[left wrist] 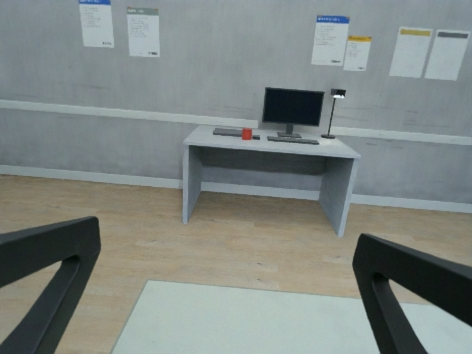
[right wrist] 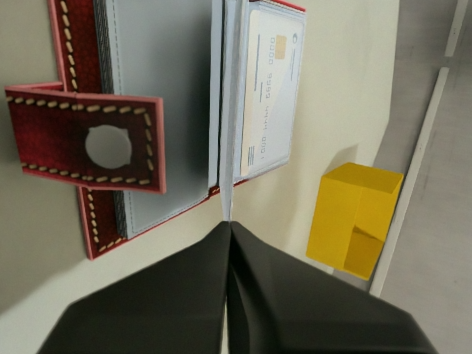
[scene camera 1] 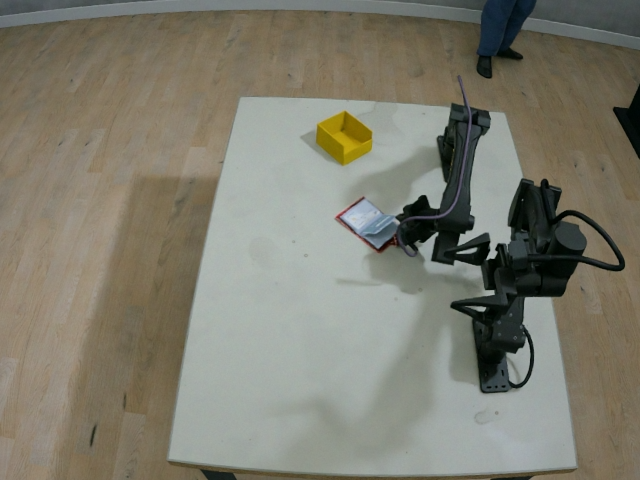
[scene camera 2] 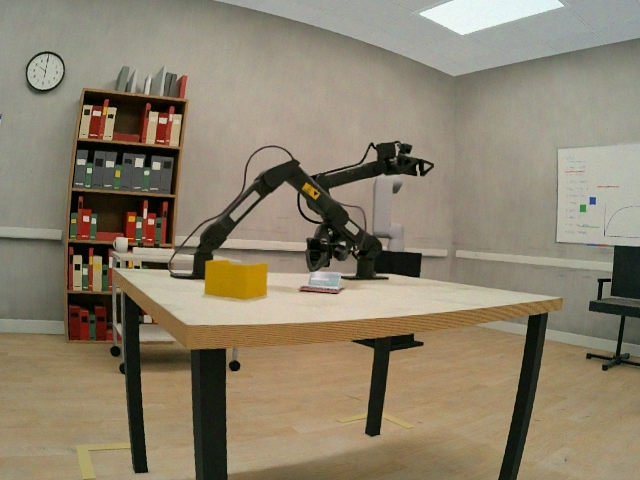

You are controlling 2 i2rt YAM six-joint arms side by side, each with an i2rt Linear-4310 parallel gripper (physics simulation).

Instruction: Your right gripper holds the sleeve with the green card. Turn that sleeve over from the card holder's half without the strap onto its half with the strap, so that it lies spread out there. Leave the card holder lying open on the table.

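Note:
The open red card holder [scene camera 1: 360, 212] [scene camera 2: 321, 290] lies on the table. In the right wrist view, its half without the strap, at the right, shows a white card [right wrist: 267, 95]; its strap half [right wrist: 165, 100] is at the left. The strap [right wrist: 107, 145] sticks up in front of that half. The sleeve [scene camera 1: 381, 225] [scene camera 2: 324, 279] [right wrist: 229, 100] stands up from the middle, seen edge-on in the right wrist view; its green card is unclear there. My right gripper [scene camera 1: 401, 222] [scene camera 2: 313, 267] [right wrist: 228, 236] is shut on the sleeve's edge. My left gripper [scene camera 1: 448, 279] [scene camera 2: 430, 167] [left wrist: 229, 240] is open and empty, raised away from the holder.
A yellow open box [scene camera 1: 343, 139] [scene camera 2: 235, 279] [right wrist: 355, 217] stands on the table [scene camera 1: 258, 335], above the holder in scene camera 1. The left arm reaches in at the right of that view, beside the right arm.

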